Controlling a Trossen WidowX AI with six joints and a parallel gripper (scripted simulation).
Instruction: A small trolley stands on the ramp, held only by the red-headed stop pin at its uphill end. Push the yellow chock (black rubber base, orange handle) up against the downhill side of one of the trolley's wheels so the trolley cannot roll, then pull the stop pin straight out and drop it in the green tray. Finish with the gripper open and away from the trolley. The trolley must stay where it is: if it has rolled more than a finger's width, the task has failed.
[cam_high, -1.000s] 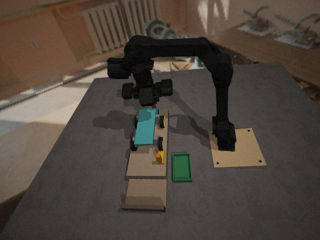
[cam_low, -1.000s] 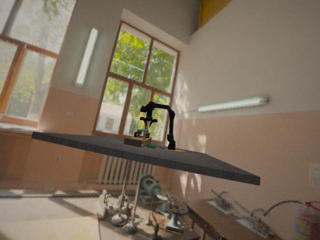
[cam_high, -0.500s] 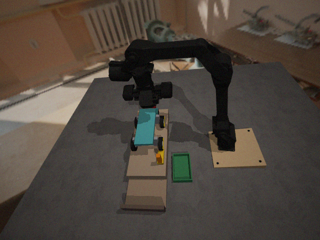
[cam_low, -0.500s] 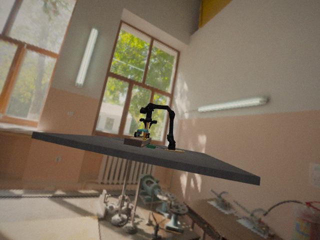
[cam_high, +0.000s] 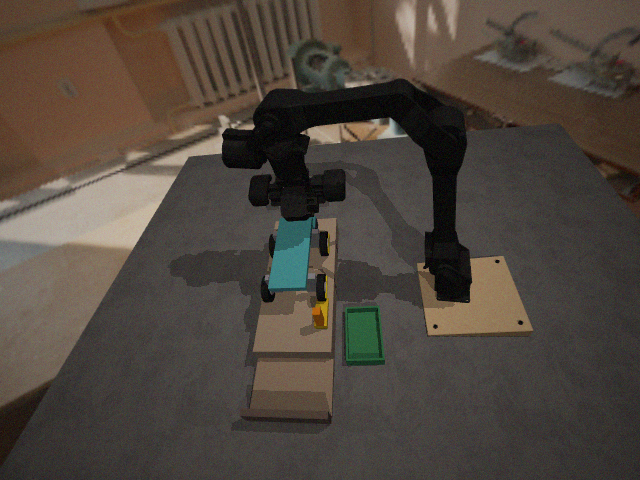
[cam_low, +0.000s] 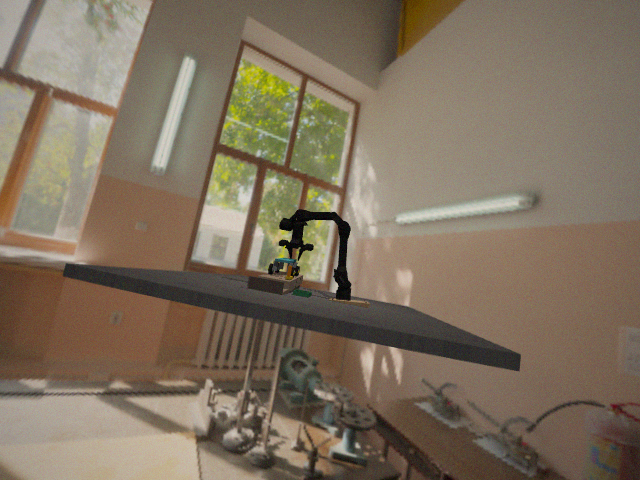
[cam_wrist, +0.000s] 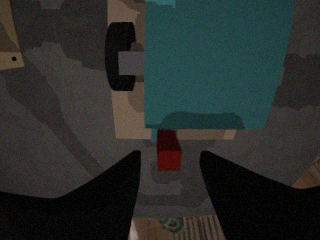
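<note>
Right now the red-headed stop pin is 30 mm below my gripper tip and 10 mm to the right of it. Round my gripper tip: green tray: 190 mm to the left, 170 mm below, 150 mm behind; yellow chock: 190 mm to the left, 80 mm below, 70 mm behind; trolley: 100 mm to the left, 50 mm below.
</note>
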